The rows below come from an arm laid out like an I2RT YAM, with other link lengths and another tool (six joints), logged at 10 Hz.
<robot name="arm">
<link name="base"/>
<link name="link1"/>
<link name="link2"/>
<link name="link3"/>
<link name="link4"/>
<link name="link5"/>
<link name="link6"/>
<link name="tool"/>
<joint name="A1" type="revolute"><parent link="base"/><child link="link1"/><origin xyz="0.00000 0.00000 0.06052" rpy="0.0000 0.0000 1.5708"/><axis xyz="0 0 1"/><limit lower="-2.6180" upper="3.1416"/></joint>
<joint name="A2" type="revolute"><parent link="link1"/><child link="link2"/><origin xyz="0.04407 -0.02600 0.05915" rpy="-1.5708 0.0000 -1.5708"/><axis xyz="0 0 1"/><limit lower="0.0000" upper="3.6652"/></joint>
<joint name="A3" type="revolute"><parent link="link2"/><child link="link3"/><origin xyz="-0.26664 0.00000 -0.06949" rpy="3.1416 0.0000 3.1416"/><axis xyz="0 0 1"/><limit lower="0.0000" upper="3.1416"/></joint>
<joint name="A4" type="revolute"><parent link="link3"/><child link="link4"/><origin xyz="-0.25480 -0.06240 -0.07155" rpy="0.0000 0.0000 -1.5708"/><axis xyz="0 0 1"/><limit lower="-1.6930" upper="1.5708"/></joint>
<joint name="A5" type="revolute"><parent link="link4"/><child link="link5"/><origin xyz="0.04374 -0.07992 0.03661" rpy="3.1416 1.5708 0.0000"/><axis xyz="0 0 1"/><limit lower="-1.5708" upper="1.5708"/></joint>
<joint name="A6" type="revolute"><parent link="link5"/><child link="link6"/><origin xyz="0.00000 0.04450 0.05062" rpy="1.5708 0.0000 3.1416"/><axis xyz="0 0 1"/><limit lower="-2.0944" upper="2.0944"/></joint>
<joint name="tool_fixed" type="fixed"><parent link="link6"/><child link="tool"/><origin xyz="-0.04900 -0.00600 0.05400" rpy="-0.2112 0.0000 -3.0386"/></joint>
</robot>
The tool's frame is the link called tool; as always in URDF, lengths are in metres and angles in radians.
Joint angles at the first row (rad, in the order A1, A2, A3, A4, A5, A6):
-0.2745, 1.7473, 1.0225, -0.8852, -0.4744, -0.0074
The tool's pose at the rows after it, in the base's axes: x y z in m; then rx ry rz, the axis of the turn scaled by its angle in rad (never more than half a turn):
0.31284 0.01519 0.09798 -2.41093 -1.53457 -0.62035
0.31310 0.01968 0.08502 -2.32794 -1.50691 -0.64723
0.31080 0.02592 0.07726 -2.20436 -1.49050 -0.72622
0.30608 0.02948 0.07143 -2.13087 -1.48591 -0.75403
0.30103 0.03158 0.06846 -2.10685 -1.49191 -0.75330
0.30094 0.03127 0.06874 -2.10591 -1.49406 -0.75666
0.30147 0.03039 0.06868 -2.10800 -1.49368 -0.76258
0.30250 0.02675 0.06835 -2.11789 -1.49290 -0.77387
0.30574 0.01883 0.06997 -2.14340 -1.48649 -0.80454
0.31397 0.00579 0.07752 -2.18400 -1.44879 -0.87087
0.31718 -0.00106 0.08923 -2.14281 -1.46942 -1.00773
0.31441 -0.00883 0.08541 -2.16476 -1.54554 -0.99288
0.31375 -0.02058 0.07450 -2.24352 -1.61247 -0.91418
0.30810 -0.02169 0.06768 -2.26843 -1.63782 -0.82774
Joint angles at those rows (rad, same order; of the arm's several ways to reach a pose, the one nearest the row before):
-0.2741, 1.8156, 1.0225, -0.8829, -0.4915, -0.0177
-0.2737, 1.8862, 1.0221, -0.8657, -0.5598, -0.0597
-0.2737, 1.9510, 1.0195, -0.8543, -0.6613, -0.1410
-0.2733, 1.9911, 1.0149, -0.8593, -0.7090, -0.2005
-0.2718, 1.9983, 1.0012, -0.8589, -0.7162, -0.2237
-0.2730, 1.9972, 1.0008, -0.8585, -0.7166, -0.2264
-0.2756, 1.9972, 1.0008, -0.8547, -0.7177, -0.2268
-0.2867, 1.9968, 1.0012, -0.8474, -0.7158, -0.2295
-0.3099, 1.9892, 1.0035, -0.8326, -0.7155, -0.2279
-0.3466, 1.9739, 1.0176, -0.8169, -0.7361, -0.2108
-0.3714, 1.9537, 1.0210, -0.7963, -0.7963, -0.2626
-0.3916, 1.9465, 1.0210, -0.7902, -0.7410, -0.3038
-0.4137, 1.9469, 1.0210, -0.7662, -0.6399, -0.3038
-0.4141, 1.9488, 1.0145, -0.7811, -0.5800, -0.3050

